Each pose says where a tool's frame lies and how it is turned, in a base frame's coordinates. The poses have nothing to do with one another.
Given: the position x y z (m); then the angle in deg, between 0 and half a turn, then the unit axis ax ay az.
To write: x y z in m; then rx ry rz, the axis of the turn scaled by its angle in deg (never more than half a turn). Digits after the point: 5 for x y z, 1 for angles.
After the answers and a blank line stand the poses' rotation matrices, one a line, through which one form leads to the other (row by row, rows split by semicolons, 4 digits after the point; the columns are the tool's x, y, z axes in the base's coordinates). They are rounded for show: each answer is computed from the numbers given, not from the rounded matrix.
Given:
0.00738 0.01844 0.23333 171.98 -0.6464 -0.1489 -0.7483
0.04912 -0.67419 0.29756 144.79 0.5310 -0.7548 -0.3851
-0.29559 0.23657 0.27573 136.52 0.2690 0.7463 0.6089
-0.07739 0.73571 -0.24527 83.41 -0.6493 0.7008 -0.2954
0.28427 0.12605 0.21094 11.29 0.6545 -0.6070 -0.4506
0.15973 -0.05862 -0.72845 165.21 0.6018 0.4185 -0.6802
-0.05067 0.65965 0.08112 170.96 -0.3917 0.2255 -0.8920
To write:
0.00738 0.01844 0.23333 -111.2 -25.6 -128.7
0.04912 -0.67419 0.29756 76.9 -109.3 -55.8
-0.29559 0.23657 0.27573 36.7 101.9 83.1
-0.07739 0.73571 -0.24527 -54.2 58.5 -24.6
0.28427 0.12605 0.21094 7.4 -6.9 -5.1
0.15973 -0.05862 -0.72845 99.4 69.1 -112.4
-0.05067 0.65965 0.08112 -67.0 38.6 -152.5

-0.1586 0.2960 0.9419; 0.0872 -0.9461 0.3120; 0.9835 0.1316 0.1243
-0.3047 -0.5062 -0.8068; -0.9503 0.2182 0.2220; 0.0636 0.8343 -0.5476
-0.6008 -0.0726 0.7961; 0.7654 0.2354 0.5990; -0.2309 0.9692 -0.0859
0.4880 -0.1094 0.8660; -0.6963 0.5495 0.4618; -0.5264 -0.8283 0.1920
0.9889 0.0805 -0.1246; -0.0959 0.9878 -0.1229; 0.1131 0.1334 0.9846
-0.2545 0.6690 -0.6983; 0.3217 -0.6224 -0.7135; -0.9120 -0.4063 -0.0568
-0.6826 -0.0354 0.7299; -0.3157 -0.8865 -0.3383; 0.6591 -0.4614 0.5940

